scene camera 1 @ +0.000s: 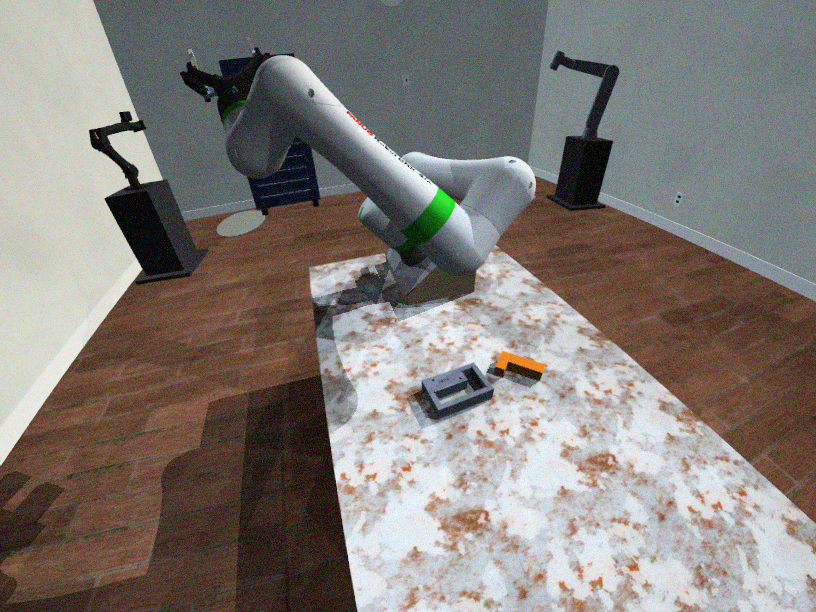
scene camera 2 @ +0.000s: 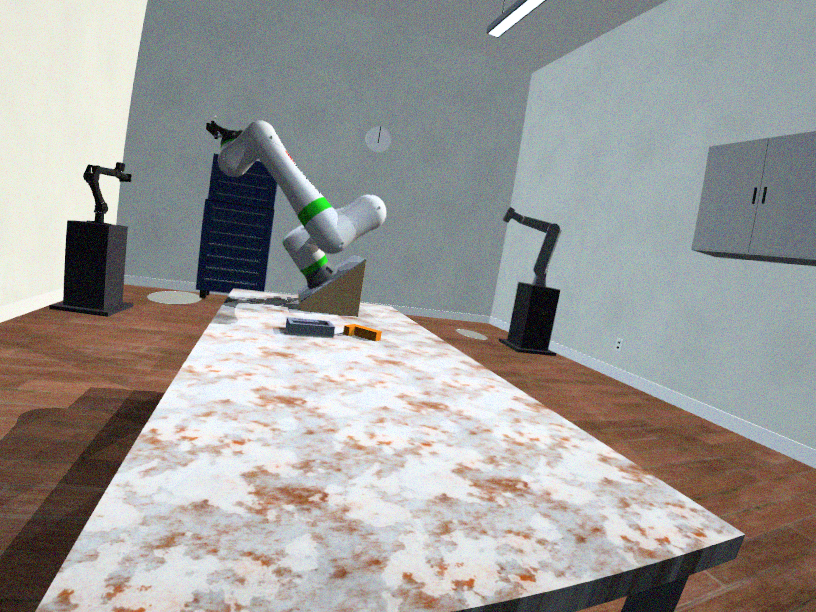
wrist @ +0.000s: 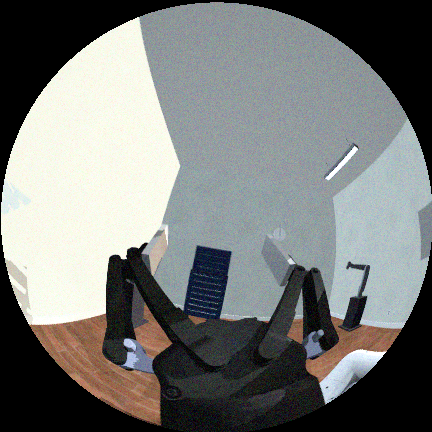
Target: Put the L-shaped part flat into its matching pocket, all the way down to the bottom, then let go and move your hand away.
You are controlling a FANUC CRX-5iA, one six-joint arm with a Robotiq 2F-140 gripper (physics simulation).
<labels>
The gripper is open, with nothing in its grasp. An orange L-shaped part sits on the table.
</labels>
